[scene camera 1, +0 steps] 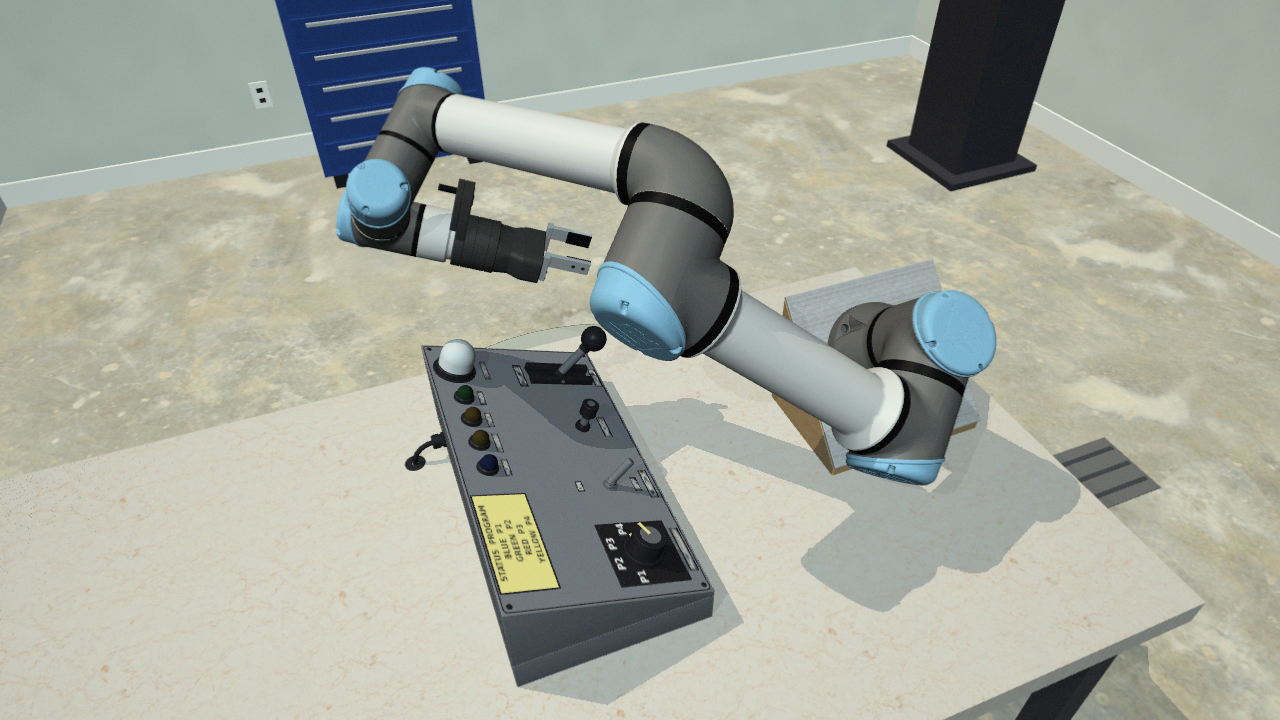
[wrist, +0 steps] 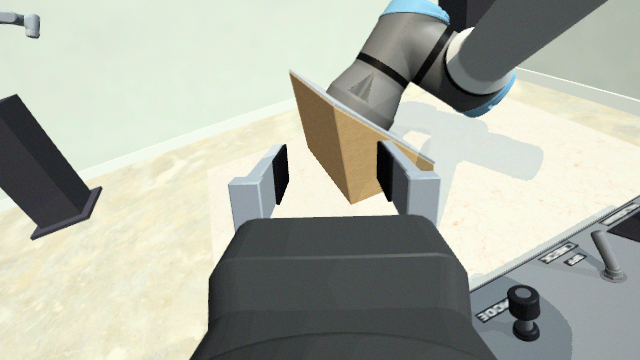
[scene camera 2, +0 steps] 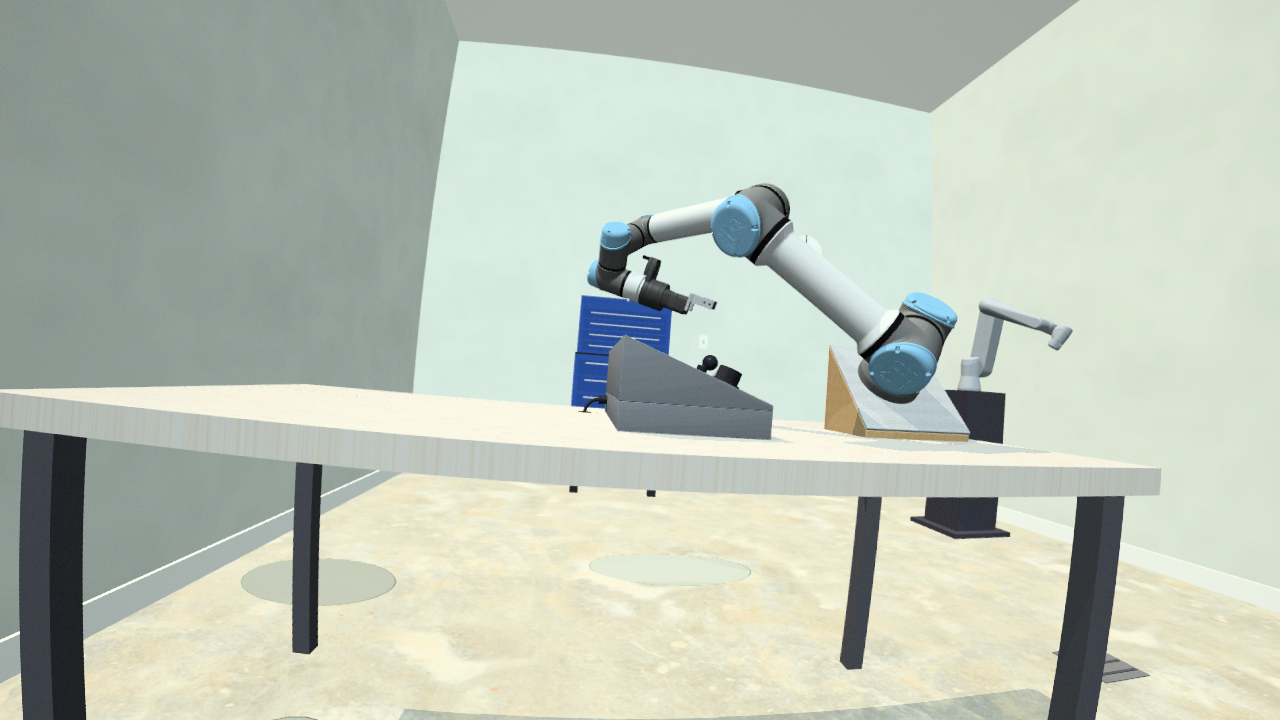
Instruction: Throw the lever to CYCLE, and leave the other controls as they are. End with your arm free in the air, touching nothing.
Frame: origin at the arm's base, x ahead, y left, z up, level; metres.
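Seen in the pictures: gripper, fingertip midpoint: (scene camera 1: 589, 254) (wrist: 332, 161) (scene camera 2: 714, 305); arm's base, link origin: (scene camera 1: 871, 351) (wrist: 357, 111).
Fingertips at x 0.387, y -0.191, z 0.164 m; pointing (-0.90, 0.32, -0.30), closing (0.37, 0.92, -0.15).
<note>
Pixels of each thing's top centre, then the offset from my fingertips to it. "pt": a spot on its surface instead. Level surfaces: height alone.
- ball-topped lever, top centre: (scene camera 1: 593, 328) (scene camera 2: 710, 354) dz -0.128, dx +0.004, dy +0.011 m
- black MODE switch, top centre: (wrist: 534, 300) (scene camera 1: 584, 403) dz -0.160, dx +0.063, dy +0.130 m
- grey toggle, top centre: (wrist: 613, 239) (scene camera 1: 620, 462) dz -0.166, dx +0.055, dy +0.250 m
- rotary knob, top centre: (scene camera 1: 647, 532) (scene camera 2: 729, 365) dz -0.168, dx +0.066, dy +0.370 m
- white dome lamp, surface spot: (scene camera 1: 456, 357) pt dz -0.110, dx +0.216, dy +0.017 m
- yellow chart, surface spot: (scene camera 1: 514, 542) pt dz -0.149, dx +0.225, dy +0.336 m
- table, surface height: dz -0.293 m
The ball-topped lever (scene camera 1: 592, 338) (scene camera 2: 708, 361) stands in a black slot at the far end of the grey control panel (scene camera 1: 546, 447) (scene camera 2: 689, 416), leaning toward the arm base's side. The labels by its slot are too small to read. My gripper (scene camera 1: 583, 253) (scene camera 2: 713, 305) (wrist: 332, 161) is open and empty, in the air above and beyond the lever, touching nothing. The black MODE switch (scene camera 1: 588, 410) (wrist: 523, 302), the grey toggle (scene camera 1: 619, 473) (wrist: 606, 252) and the rotary knob (scene camera 1: 646, 541) (scene camera 2: 728, 375) stand along the same side. The knob's pointer is near P4.
A white dome lamp (scene camera 1: 456, 357) and several small lamps line the panel's other edge, near a yellow chart (scene camera 1: 514, 542). My arm's elbow (scene camera 1: 637, 308) hangs near the lever's side. The base wedge (scene camera 1: 810, 429) (scene camera 2: 841, 394) (wrist: 325, 145) stands on the table (scene camera 1: 268, 537). A blue cabinet (scene camera 1: 384, 53) is behind.
</note>
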